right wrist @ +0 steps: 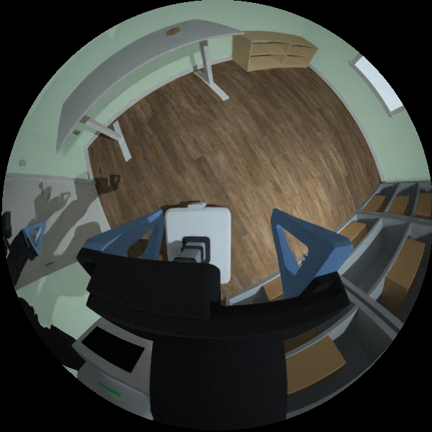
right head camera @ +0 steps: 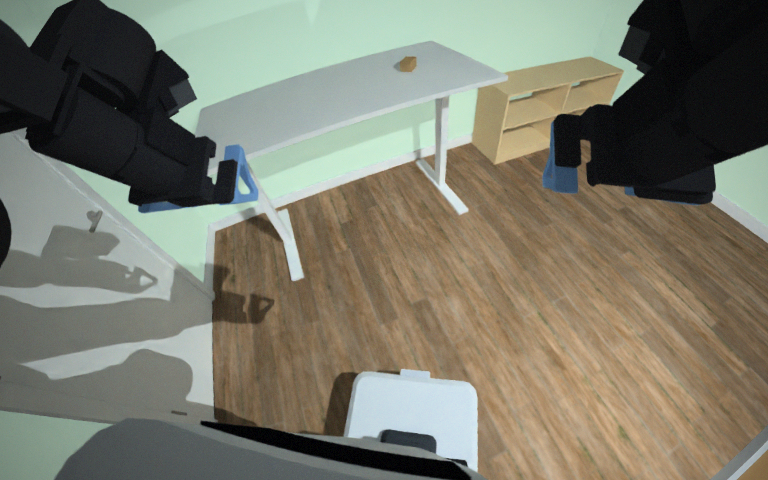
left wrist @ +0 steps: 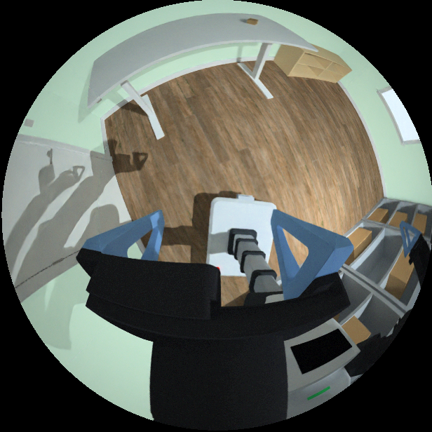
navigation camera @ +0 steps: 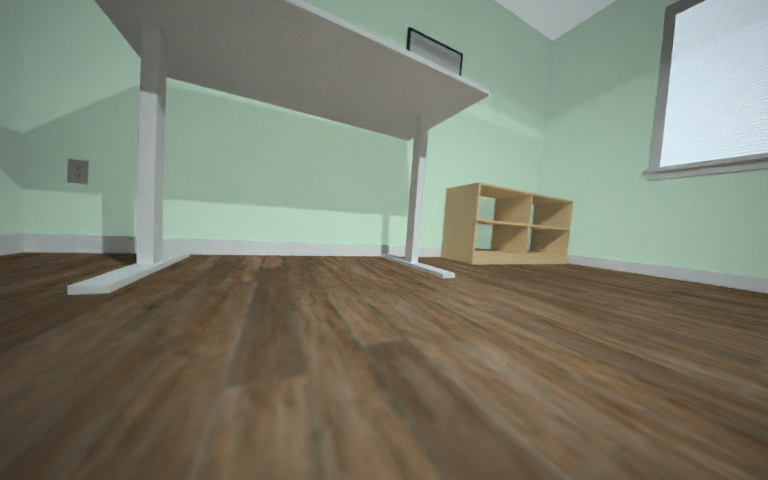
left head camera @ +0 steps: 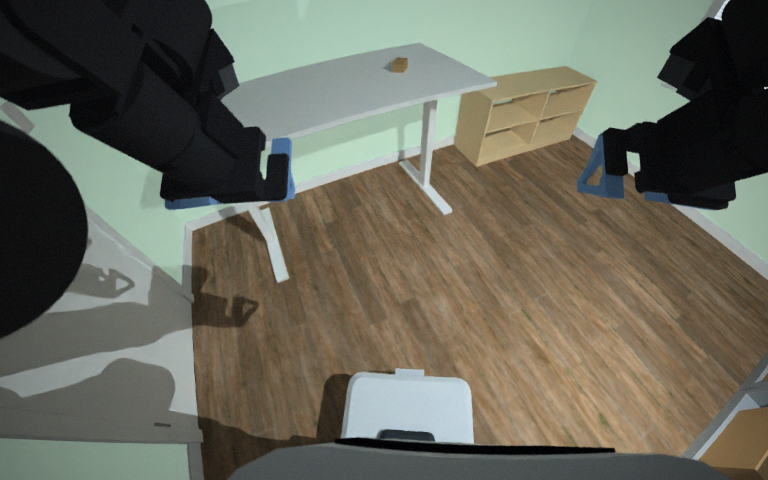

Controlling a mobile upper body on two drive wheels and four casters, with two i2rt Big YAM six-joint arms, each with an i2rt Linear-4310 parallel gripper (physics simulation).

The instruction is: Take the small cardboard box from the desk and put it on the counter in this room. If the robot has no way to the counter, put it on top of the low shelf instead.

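Places are measured from the left arm's base along level axes (x right, y ahead, z up), in centimetres.
Where they show: left gripper, fingertip midpoint: (right head camera: 226,198) (left head camera: 257,195); right gripper, fingertip midpoint: (right head camera: 585,184) (left head camera: 612,190).
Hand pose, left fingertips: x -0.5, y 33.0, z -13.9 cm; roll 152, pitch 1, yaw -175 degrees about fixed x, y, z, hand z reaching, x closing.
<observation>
After its pixels a point has its place.
The small cardboard box (left head camera: 399,65) {z -42.1, x 12.1, y 162.3 cm} (right head camera: 407,63) {z -41.6, x 12.2, y 162.3 cm} (left wrist: 251,21) (right wrist: 173,31) sits on the grey desk (left head camera: 339,96) {z -46.0, x -14.6, y 133.7 cm} (right head camera: 339,96) {z -46.0, x -18.8, y 136.5 cm} (left wrist: 175,40) (right wrist: 100,80) (navigation camera: 283,56) {z -48.5, x -32.5, y 130.8 cm}, toward its right end in the head views. The low wooden shelf (left head camera: 471,130) {z -113.8, x 70.3, y 222.0 cm} (right head camera: 489,124) {z -110.8, x 70.4, y 221.7 cm} (left wrist: 286,61) (right wrist: 242,52) (navigation camera: 459,226) {z -113.0, x 69.9, y 222.8 cm} stands beyond the desk's right end, with four open compartments. No counter can be made out. My left gripper (left wrist: 217,215) and my right gripper (right wrist: 217,214) are open and empty, held over the robot's base, well away from the desk and box.
Desk legs (left head camera: 429,141) {z -96.8, x 31.9, y 176.0 cm} (navigation camera: 151,169) {z -102.1, x -73.4, y 114.4 cm} reach the floor on long feet. A grey rack (left wrist: 370,280) (right wrist: 372,295) with brown boxes stands at the right, close to the robot. A pale door (left head camera: 33,367) {z -57.4, x -86.5, y 8.2 cm} with arm shadows is at the left. A window (navigation camera: 716,84) {z -3.5, x 232.3, y 205.6 cm} is on the right wall.
</observation>
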